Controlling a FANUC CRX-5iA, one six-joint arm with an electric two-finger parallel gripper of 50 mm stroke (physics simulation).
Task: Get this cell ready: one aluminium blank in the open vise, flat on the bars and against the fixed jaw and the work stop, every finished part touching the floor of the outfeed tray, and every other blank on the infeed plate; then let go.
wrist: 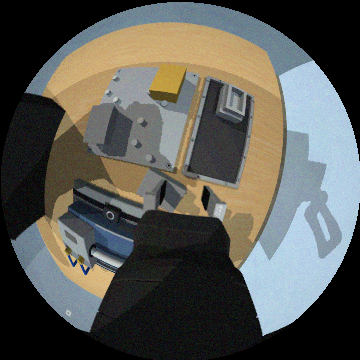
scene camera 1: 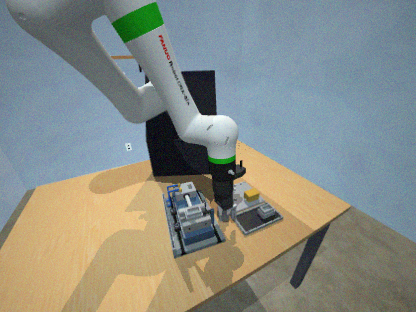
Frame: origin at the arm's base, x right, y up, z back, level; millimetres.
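Seen in the pictures: gripper, fingertip midpoint: (wrist: 183, 189) (scene camera 1: 229, 213).
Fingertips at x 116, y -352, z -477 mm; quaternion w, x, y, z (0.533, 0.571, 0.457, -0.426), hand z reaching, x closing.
Offsets run from my fingertips to a thing's top centre. "spot": to the spot under its first point.
My gripper (scene camera 1: 227, 216) (wrist: 183, 189) is open and low beside the vise @(dx +114, dy +62, dz +116 mm) (scene camera 1: 198, 235) (wrist: 120, 241). A grey aluminium blank @(dx +0, dy -1, dz +33 mm) (wrist: 174, 193) shows between its open fingers in the wrist view, turned at an angle, beside the vise; its contact with the fingers is unclear. Another grey block @(dx -114, dy +15, dz +121 mm) (wrist: 101, 126) sits on the infeed plate @(dx -141, dy -29, dz +63 mm) (scene camera 1: 247, 205) (wrist: 176, 142). A finished part @(dx -134, dy +4, dz -93 mm) (scene camera 1: 266, 211) (wrist: 232, 104) with a pocket lies in the dark outfeed tray (scene camera 1: 248, 221) (wrist: 215, 145). A light grey piece @(dx +137, dy +78, dz +54 mm) (scene camera 1: 191, 212) shows at the vise jaws; whether it is a part is unclear.
A yellow block @(dx -169, dy +7, dz +8 mm) (scene camera 1: 251, 194) (wrist: 169, 81) sits on the infeed plate among upright pins. A grey box @(spot: dx +50, dy +59, dz +173 mm) (wrist: 76, 239) with blue hoses stands at the vise's far end. A tall black panel (scene camera 1: 201, 95) stands behind the arm. The outfeed tray lies near the table edge.
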